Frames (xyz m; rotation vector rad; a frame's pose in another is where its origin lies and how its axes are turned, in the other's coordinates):
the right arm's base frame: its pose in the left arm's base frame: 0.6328 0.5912 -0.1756 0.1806 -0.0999 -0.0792
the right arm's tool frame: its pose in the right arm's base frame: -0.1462 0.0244 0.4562 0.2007 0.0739 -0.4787
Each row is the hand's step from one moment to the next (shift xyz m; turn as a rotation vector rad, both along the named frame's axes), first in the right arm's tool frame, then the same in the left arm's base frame.
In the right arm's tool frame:
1: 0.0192 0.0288 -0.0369 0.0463 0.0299 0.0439
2: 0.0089 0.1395 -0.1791 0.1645 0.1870 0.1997
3: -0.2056 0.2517 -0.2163 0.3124 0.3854 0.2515
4: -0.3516 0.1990 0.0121 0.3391 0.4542 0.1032
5: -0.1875 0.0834 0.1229 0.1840 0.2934 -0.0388
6: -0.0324 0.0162 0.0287 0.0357 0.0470 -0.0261
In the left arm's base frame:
1: 0.0345 0.0269 -0.0255 0.0506 -0.0163 0.0462
2: 0.0947 0.1722 -0.1140 0.2164 -0.0115 0.2344
3: -0.0297 0.3806 -0.0816 0.4382 0.0500 0.3389
4: -0.2033 0.3258 0.1260 0.5098 0.1465 0.2248
5: -0.1309 0.1120 0.1660 0.3092 0.1520 0.0522
6: -0.0224 0.0179 0.0362 0.0568 0.0288 -0.0107

